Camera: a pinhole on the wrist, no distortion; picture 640 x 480 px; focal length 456.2 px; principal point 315.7 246.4 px. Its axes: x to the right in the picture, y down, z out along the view. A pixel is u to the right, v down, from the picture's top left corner.
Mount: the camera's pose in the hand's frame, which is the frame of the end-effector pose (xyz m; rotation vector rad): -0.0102 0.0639 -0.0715 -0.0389 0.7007 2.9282
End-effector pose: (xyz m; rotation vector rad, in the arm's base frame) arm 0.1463 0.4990 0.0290 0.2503 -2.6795 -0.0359
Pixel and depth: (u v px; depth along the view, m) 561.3 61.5 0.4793
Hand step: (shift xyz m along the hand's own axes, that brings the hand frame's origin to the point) -0.2377 0.4835 0.2545
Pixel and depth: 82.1 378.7 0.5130
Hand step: 0.2331 0.1328 0.4673
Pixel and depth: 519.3 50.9 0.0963
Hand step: -0.0468 0.1491 -0.0065
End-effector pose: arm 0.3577 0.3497 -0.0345 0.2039 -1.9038 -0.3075
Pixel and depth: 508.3 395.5 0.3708
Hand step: -0.1795 0.1434 0.3049
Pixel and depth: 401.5 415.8 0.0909
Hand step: -0.0311 0.0773 0.0238
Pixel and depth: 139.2 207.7 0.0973
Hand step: 0.0287 0.1107 0.0137
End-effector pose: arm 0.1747 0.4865 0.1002 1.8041 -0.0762 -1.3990
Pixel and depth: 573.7 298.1 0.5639
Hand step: -0.3318 0.3009 0.4425
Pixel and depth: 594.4 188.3 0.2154
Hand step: -0.1359 0.2014 0.1010
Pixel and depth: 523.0 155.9 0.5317
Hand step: -0.2329 0.4267 0.3420
